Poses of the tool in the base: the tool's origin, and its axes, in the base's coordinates. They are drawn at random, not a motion.
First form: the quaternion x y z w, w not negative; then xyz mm.
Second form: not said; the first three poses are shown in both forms.
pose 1, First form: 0.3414 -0.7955 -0.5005 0.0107 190 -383 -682
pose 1, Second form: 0.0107 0.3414 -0.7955 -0.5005 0.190 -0.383 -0.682
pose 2, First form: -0.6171 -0.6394 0.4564 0.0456 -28 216 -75
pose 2, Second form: 0.0456 -0.6171 -0.6394 0.4564 -0.028 0.216 -0.075
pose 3, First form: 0.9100 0.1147 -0.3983 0.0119 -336 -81 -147
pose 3, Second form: 0.0119 0.9100 0.1147 -0.3983 -0.336 -0.081 -0.147
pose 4, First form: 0.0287 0.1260 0.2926 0.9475 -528 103 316
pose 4, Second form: 0.9475 0.0287 0.1260 0.2926 -0.528 0.103 0.316
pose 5, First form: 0.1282 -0.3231 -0.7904 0.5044 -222 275 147
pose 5, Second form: 0.5044 0.1282 -0.3231 -0.7904 -0.222 0.275 0.147
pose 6, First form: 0.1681 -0.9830 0.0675 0.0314 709 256 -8
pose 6, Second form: 0.0314 0.1681 -0.9830 0.0675 0.709 0.256 -0.008
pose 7, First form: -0.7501 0.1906 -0.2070 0.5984 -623 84 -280
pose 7, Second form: 0.5984 -0.7501 0.1906 -0.2070 -0.623 0.084 -0.280
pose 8, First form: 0.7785 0.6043 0.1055 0.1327 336 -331 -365
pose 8, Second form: 0.1327 0.7785 0.6043 0.1055 0.336 -0.331 -0.365
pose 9, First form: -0.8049 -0.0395 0.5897 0.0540 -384 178 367
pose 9, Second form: 0.0540 -0.8049 -0.0395 0.5897 -0.384 0.178 0.367
